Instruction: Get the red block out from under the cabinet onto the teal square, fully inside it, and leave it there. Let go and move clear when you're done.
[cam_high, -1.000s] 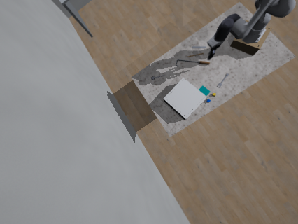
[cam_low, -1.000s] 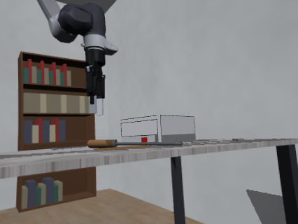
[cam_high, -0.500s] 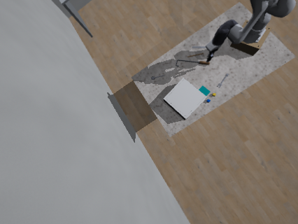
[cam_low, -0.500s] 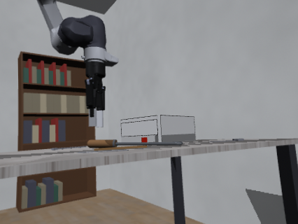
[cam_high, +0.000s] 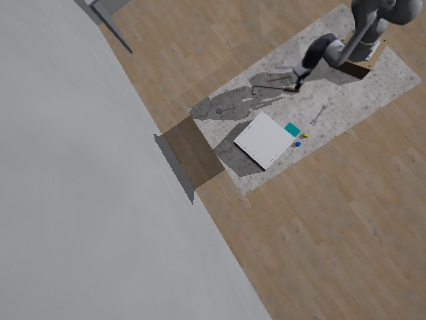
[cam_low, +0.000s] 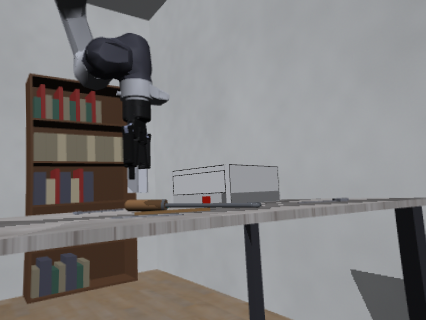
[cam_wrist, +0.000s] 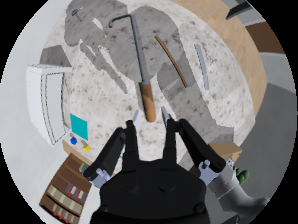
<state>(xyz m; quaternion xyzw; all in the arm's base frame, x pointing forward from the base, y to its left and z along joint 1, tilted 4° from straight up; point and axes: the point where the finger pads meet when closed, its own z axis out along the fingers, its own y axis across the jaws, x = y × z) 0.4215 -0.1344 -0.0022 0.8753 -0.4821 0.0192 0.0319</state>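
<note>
Right now my hand is 11 cm short of the hooked tool, 10 cm to the left of it and 7 cm above it. From my hand the other things lie so: wooden stick (15 cm to the right, 8 cm below); wrench (2 cm ahead, 26 cm to the left, 8 cm below); grey bar (10 cm behind, 19 cm to the right, 8 cm below).
</note>
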